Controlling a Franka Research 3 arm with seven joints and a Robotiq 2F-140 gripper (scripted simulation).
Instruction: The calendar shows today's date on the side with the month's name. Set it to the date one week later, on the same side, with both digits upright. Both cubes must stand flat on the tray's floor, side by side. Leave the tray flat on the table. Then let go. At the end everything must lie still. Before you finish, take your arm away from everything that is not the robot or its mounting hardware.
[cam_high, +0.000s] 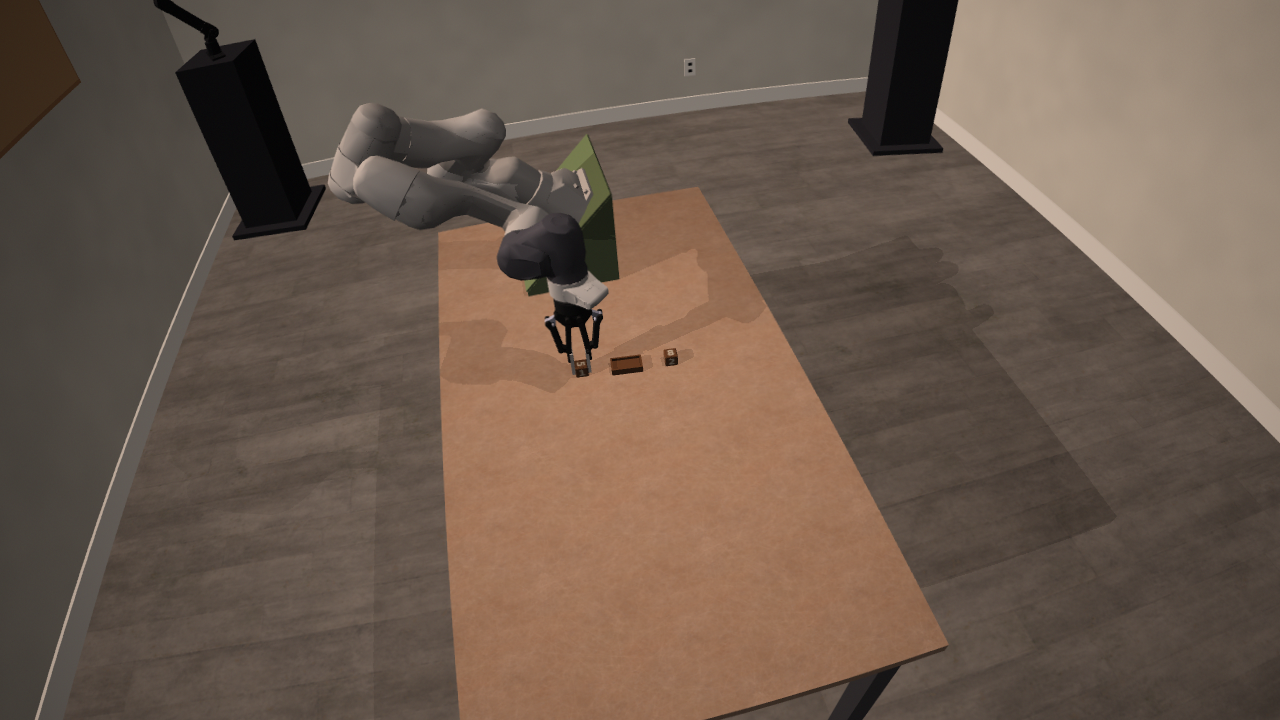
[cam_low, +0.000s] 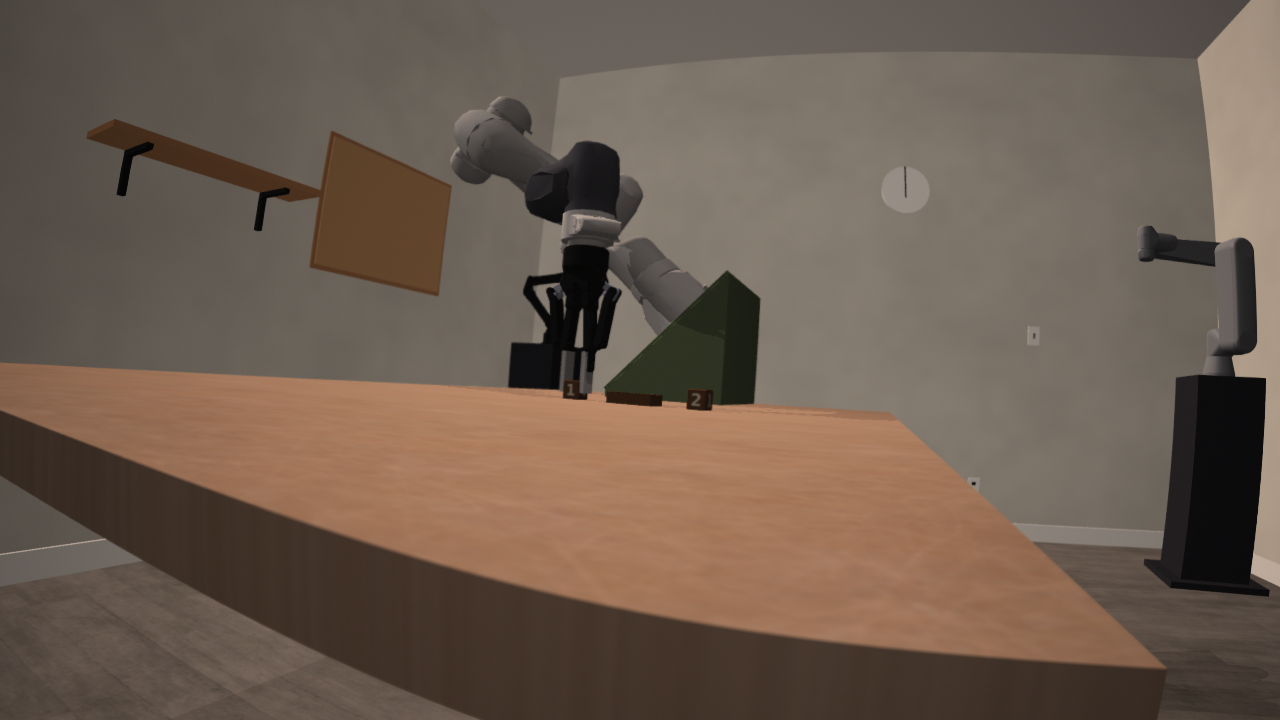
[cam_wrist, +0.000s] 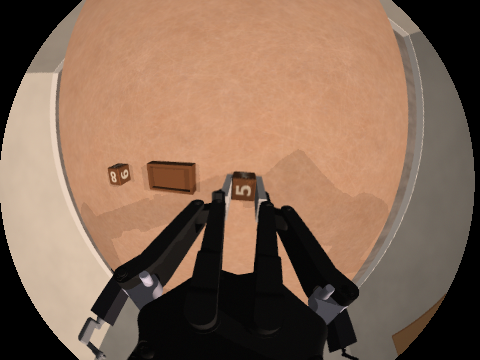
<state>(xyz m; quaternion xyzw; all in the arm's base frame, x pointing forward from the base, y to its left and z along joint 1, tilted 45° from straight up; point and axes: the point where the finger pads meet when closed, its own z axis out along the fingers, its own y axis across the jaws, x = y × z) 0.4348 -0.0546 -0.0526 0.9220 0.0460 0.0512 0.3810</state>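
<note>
Right now the brown calendar tray is 11 cm to the left of my hand and 3 cm below it.
</note>
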